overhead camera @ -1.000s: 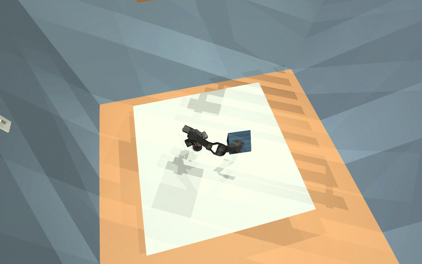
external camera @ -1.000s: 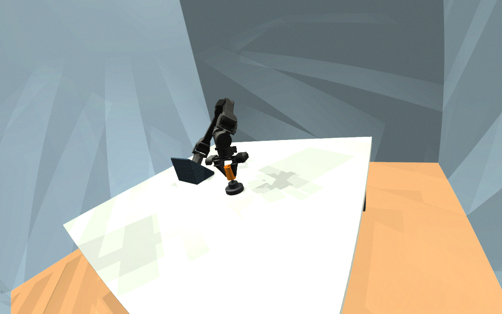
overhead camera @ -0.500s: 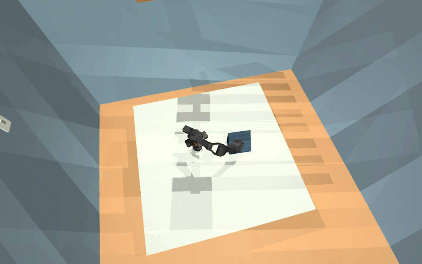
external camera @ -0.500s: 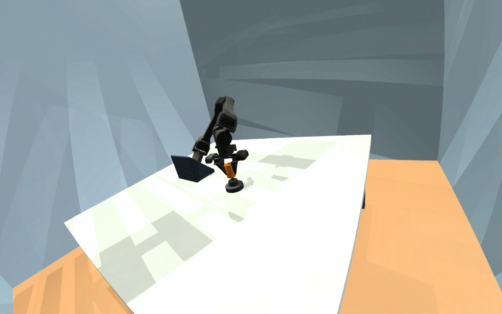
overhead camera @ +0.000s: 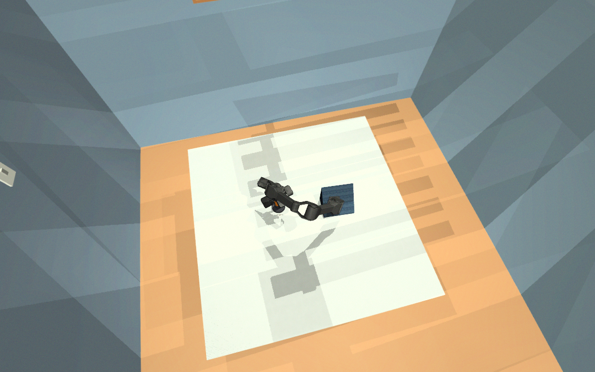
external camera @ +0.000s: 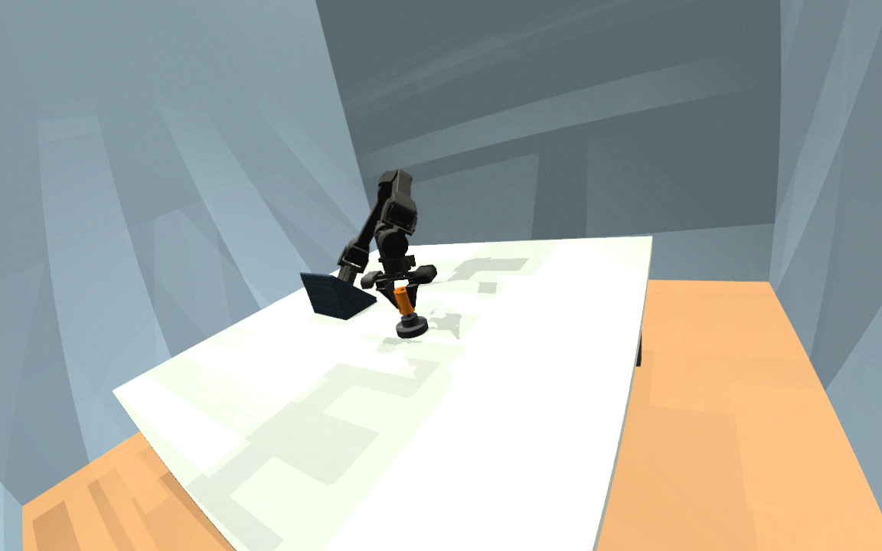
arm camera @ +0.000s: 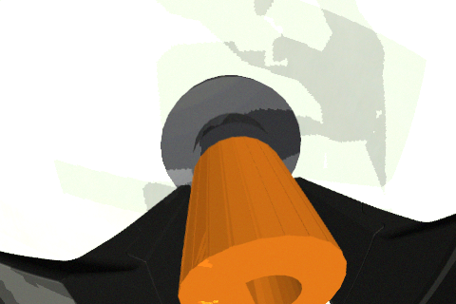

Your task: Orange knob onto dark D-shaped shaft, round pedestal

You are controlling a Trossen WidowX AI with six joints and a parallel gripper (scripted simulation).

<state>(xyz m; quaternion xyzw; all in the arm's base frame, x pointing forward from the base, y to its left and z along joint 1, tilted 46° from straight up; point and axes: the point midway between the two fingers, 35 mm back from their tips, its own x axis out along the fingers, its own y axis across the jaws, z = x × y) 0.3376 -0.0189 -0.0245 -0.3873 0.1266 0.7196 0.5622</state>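
Right now the round pedestal is 30 mm below my gripper tip. Also, from my gripper tip: orange knob: 20 mm above.
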